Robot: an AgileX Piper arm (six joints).
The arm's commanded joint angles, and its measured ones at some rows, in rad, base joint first. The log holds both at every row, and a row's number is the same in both.
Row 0, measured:
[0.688 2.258 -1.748 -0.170 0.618 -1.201]
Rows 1 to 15, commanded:
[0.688 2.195 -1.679 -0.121 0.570 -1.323]
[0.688 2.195 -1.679 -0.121 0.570 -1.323]
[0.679 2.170 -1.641 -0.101 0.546 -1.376]
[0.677 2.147 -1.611 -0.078 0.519 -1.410]
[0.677 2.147 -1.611 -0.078 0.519 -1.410]
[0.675 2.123 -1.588 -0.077 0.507 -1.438]
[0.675 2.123 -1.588 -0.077 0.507 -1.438]
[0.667 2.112 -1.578 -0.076 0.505 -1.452]
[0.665 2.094 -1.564 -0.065 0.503 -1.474]
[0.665 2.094 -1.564 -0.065 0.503 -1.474]
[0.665 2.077 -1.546 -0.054 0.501 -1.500]
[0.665 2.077 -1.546 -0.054 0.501 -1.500]
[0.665 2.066 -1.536 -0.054 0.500 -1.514]
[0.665 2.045 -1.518 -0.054 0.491 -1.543]
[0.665 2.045 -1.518 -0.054 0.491 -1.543]
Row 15, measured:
[0.673 2.098 -1.532 -0.058 0.555 -1.497]
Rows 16 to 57, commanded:
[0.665 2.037 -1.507 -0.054 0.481 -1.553]
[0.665 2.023 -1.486 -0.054 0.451 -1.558]
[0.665 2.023 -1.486 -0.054 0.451 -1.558]
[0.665 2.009 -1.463 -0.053 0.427 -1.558]
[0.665 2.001 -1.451 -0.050 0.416 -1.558]
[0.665 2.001 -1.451 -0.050 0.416 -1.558]
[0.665 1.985 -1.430 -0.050 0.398 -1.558]
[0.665 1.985 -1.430 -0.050 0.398 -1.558]
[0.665 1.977 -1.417 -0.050 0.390 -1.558]
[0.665 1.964 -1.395 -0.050 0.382 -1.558]
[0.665 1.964 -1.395 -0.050 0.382 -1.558]
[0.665 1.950 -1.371 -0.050 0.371 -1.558]
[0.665 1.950 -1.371 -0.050 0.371 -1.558]
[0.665 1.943 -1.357 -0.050 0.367 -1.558]
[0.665 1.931 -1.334 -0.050 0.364 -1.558]
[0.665 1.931 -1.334 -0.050 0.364 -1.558]
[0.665 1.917 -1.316 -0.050 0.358 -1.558]
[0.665 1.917 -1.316 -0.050 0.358 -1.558]
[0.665 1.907 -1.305 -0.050 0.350 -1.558]
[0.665 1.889 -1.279 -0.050 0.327 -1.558]
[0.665 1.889 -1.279 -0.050 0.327 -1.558]
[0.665 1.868 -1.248 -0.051 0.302 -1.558]
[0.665 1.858 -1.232 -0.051 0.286 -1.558]
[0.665 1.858 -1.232 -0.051 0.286 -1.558]
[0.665 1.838 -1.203 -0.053 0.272 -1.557]
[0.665 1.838 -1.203 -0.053 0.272 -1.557]
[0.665 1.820 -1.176 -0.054 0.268 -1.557]
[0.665 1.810 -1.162 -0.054 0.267 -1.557]
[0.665 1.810 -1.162 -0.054 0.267 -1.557]
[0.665 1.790 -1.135 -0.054 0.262 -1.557]
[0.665 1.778 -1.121 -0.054 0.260 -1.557]
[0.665 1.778 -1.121 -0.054 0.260 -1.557]
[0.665 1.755 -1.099 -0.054 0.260 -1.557]
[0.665 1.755 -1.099 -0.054 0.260 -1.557]
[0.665 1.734 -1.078 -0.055 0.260 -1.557]
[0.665 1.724 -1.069 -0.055 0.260 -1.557]
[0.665 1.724 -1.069 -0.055 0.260 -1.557]
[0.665 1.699 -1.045 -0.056 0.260 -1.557]
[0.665 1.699 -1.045 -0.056 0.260 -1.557]
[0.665 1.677 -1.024 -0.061 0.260 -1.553]
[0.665 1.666 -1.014 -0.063 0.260 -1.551]
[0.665 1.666 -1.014 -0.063 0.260 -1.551]
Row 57, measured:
[0.672 1.715 -1.028 -0.057 0.327 -1.555]
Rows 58 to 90, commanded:
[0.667 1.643 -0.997 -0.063 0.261 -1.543]
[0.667 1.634 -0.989 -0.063 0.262 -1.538]
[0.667 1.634 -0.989 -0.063 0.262 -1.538]
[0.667 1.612 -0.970 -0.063 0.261 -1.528]
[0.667 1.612 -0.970 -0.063 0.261 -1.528]
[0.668 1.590 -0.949 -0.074 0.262 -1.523]
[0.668 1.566 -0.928 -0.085 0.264 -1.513]
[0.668 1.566 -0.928 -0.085 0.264 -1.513]
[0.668 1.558 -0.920 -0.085 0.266 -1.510]
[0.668 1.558 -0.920 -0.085 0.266 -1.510]
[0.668 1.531 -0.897 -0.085 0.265 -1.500]
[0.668 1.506 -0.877 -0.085 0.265 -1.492]
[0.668 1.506 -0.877 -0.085 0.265 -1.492]
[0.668 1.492 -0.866 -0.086 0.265 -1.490]
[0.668 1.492 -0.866 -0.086 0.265 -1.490]
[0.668 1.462 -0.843 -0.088 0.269 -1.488]
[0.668 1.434 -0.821 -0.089 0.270 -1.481]
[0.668 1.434 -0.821 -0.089 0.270 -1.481]
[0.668 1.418 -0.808 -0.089 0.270 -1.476]
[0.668 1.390 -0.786 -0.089 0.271 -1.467]
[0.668 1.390 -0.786 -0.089 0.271 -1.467]
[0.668 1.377 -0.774 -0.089 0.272 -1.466]
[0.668 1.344 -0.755 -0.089 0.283 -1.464]
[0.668 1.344 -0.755 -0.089 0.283 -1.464]
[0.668 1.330 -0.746 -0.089 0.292 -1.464]
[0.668 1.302 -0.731 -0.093 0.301 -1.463]
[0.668 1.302 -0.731 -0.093 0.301 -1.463]
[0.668 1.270 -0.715 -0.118 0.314 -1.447]
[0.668 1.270 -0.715 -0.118 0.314 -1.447]
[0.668 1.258 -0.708 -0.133 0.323 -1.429]
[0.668 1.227 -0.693 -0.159 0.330 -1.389]
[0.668 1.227 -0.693 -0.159 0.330 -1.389]
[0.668 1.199 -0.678 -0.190 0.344 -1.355]
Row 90, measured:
[0.671 1.250 -0.686 -0.145 0.380 -1.409]
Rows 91 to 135, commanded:
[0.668 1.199 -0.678 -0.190 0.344 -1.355]
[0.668 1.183 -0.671 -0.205 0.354 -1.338]
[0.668 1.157 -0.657 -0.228 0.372 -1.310]
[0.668 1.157 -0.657 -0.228 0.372 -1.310]
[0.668 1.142 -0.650 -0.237 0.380 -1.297]
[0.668 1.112 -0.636 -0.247 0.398 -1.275]
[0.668 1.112 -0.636 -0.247 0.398 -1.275]
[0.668 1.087 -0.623 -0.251 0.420 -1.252]
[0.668 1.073 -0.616 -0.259 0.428 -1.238]
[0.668 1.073 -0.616 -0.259 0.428 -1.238]
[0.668 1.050 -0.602 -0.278 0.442 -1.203]
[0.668 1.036 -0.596 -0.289 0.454 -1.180]
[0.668 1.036 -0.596 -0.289 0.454 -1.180]
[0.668 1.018 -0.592 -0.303 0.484 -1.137]
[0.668 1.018 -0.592 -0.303 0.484 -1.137]
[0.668 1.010 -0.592 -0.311 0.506 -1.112]
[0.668 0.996 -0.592 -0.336 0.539 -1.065]
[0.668 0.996 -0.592 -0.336 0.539 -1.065]
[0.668 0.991 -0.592 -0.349 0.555 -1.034]
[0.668 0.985 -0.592 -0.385 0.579 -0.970]
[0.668 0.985 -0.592 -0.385 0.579 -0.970]
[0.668 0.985 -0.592 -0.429 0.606 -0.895]
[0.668 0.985 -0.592 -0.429 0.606 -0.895]
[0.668 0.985 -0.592 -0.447 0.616 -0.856]
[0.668 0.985 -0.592 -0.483 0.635 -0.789]
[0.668 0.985 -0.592 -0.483 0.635 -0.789]
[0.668 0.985 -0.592 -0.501 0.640 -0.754]
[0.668 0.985 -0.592 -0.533 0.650 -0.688]
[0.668 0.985 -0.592 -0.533 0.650 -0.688]
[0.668 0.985 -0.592 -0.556 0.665 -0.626]
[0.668 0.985 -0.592 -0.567 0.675 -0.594]
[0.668 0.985 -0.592 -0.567 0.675 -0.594]
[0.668 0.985 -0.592 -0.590 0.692 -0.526]
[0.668 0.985 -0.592 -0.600 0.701 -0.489]
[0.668 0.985 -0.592 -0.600 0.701 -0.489]
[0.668 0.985 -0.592 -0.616 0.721 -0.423]
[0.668 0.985 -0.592 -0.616 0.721 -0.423]
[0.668 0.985 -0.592 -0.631 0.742 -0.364]
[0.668 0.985 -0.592 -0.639 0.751 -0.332]
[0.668 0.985 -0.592 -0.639 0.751 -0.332]
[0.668 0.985 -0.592 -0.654 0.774 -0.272]
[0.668 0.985 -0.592 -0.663 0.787 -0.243]
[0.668 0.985 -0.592 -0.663 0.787 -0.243]
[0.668 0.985 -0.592 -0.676 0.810 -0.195]
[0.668 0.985 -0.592 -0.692 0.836 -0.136]
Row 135, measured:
[0.671 0.997 -0.581 -0.611 0.820 -0.224]
